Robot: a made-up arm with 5 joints.
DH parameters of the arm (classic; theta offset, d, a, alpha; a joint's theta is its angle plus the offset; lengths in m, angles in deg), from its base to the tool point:
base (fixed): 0 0.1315 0 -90
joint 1: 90 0.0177 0.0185 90
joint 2: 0 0.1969 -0.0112 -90
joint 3: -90 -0.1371 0.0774 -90
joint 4: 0 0.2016 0.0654 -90
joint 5: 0 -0.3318 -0.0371 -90
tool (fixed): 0 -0.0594 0 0
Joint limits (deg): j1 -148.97..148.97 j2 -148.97..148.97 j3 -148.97..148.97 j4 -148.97..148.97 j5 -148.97..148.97
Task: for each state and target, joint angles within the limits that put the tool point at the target. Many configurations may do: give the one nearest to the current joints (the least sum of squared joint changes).
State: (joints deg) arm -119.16 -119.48 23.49 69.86 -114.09
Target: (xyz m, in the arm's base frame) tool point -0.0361 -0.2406 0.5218
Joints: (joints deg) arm -106.96 -107.87 23.16 30.46 -111.02
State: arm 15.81 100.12 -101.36 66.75 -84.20
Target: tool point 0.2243 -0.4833 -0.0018
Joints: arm 15.56 69.43 -109.14 105.69 -62.34
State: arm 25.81 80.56 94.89 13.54 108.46
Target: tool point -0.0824 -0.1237 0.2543
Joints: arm 3.50 130.07 139.36 -0.18 128.33
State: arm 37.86 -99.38 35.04 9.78 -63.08
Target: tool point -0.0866 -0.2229 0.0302
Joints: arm 63.82 -114.43 61.99 4.06 -46.75
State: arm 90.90 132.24 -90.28 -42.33 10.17
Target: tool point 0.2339 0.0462 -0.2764
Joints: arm 83.77 133.91 -78.22 -43.12 6.48
